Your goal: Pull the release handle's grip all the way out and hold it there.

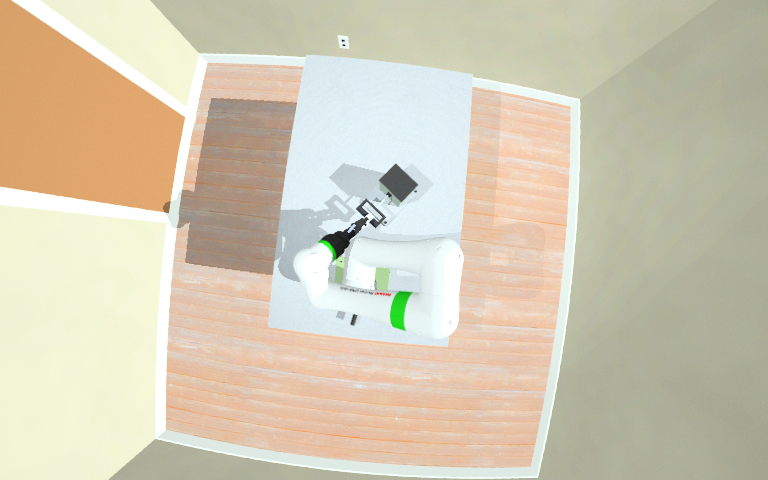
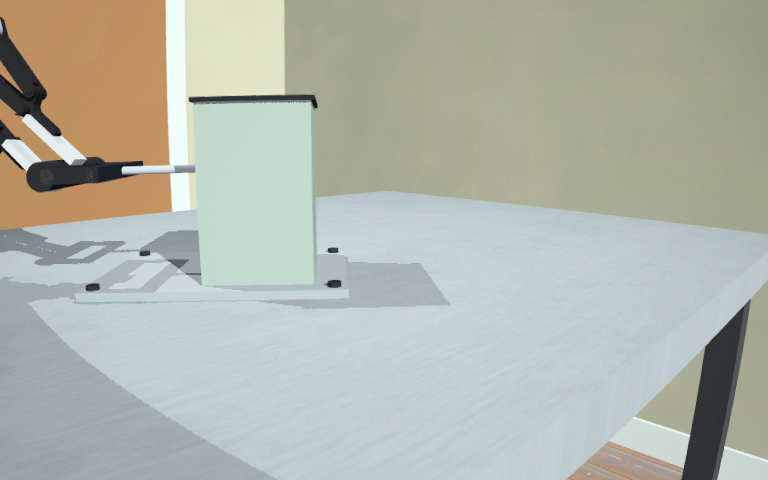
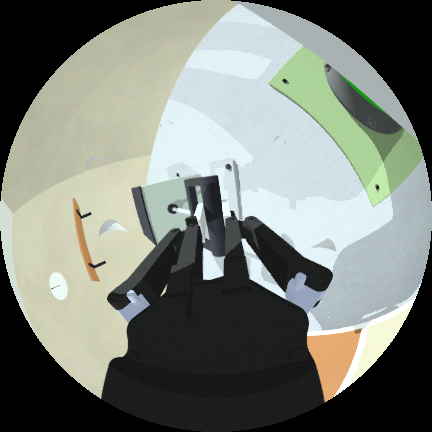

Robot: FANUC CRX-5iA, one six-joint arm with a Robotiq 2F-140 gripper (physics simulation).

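The release handle's housing (image 1: 398,183) (image 2: 257,192) (image 3: 159,202) is a pale green upright box with a black lid. A light rod (image 2: 148,169) (image 3: 181,211) runs level from its side to the grip (image 1: 377,207) (image 2: 113,172) (image 3: 212,192), a black rectangular frame with a thick round outer bar. The grip stands well away from the housing, with a length of rod showing between them. My gripper (image 1: 365,220) (image 2: 56,165) (image 3: 213,209) is shut on the outer bar, one finger on each side. The fingers hide part of the bar.
The housing stands on a light base plate (image 2: 212,296) with dark bolts, on the grey table (image 1: 390,113) (image 2: 509,316). My white arm (image 1: 356,302) arches over the near part of the table. A green mounting plate (image 1: 382,277) (image 3: 320,107) lies under the arm's base.
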